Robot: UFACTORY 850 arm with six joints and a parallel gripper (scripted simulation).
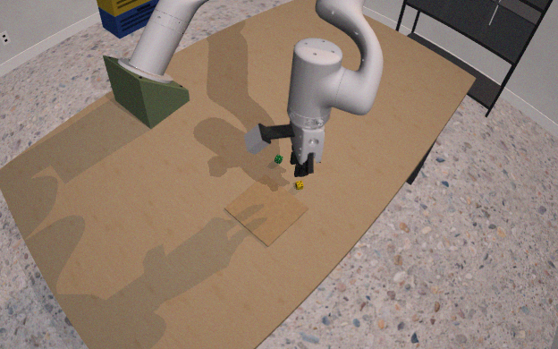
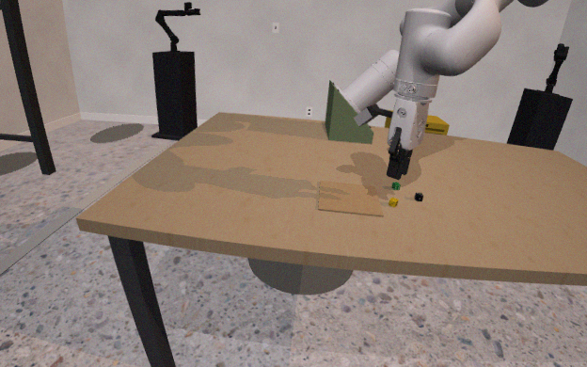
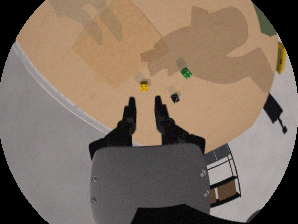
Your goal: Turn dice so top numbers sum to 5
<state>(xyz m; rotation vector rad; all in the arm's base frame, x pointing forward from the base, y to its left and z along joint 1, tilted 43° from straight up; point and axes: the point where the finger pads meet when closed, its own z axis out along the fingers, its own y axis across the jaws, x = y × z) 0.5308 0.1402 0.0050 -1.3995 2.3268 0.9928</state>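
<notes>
The yellow die lies 1 cm ahead of my hand, 1 cm to the left of it and 9 cm below it. Also, from my hand: green die 9 cm behind, 2 cm to the left, 9 cm below; then tan mat 10 cm to the right, 9 cm below; then black die 4 cm behind, 8 cm to the left, 9 cm below.
</notes>
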